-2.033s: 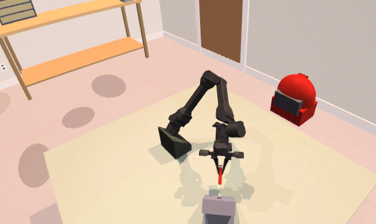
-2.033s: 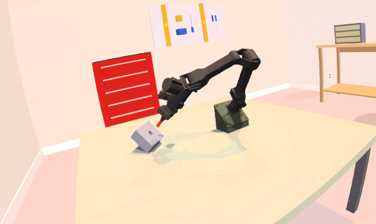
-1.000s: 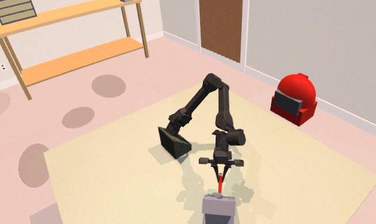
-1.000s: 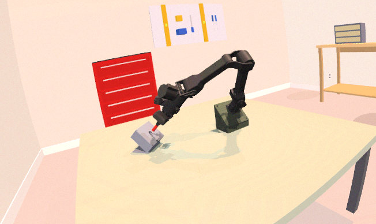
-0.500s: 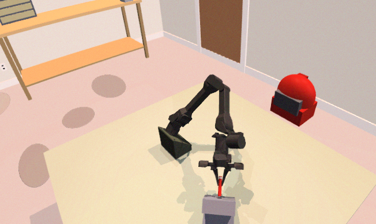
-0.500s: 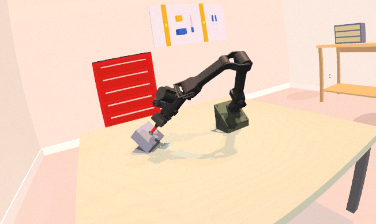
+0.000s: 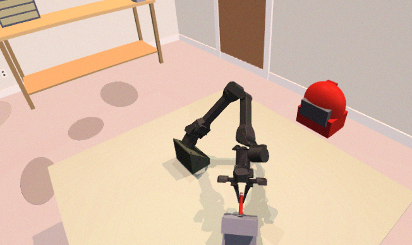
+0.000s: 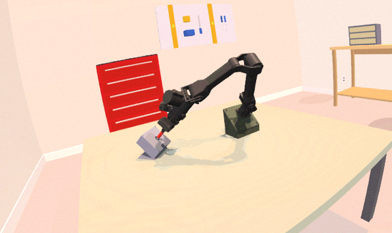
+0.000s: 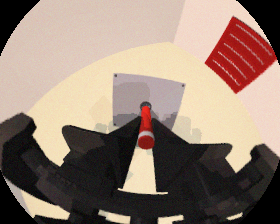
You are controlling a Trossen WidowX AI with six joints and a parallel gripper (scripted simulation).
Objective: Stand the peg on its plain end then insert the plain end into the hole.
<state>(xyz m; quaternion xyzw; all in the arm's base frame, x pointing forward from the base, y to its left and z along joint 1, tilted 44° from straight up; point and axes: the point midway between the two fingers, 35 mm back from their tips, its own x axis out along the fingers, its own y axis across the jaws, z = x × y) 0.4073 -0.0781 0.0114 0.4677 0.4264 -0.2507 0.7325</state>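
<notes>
The grey sloped panel lies 4 cm ahead of my gripper tip, 4 cm to the right of it and 5 cm below it. Also, from my gripper tip: red peg: 1 cm behind, 1 cm to the left, 1 cm above.
</notes>
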